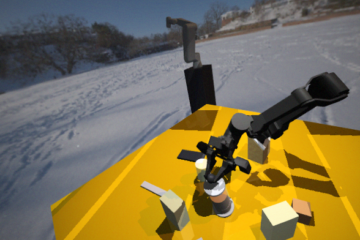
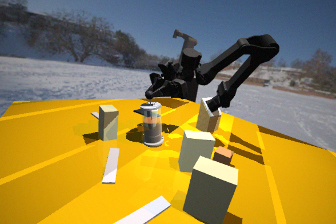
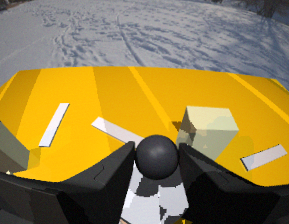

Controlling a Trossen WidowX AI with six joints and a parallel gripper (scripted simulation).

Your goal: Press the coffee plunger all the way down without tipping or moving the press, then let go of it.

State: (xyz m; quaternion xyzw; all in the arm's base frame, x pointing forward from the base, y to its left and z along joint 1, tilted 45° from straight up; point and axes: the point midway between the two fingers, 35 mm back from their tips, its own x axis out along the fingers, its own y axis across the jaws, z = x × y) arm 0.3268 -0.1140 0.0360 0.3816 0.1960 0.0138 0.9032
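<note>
The glass coffee press is 30 mm behind my gripper tip, 10 mm to the right of it and 90 mm below it. From my gripper tip the other things lie so: brown box (130 mm behind, 250 mm to the left, 160 mm below).
</note>
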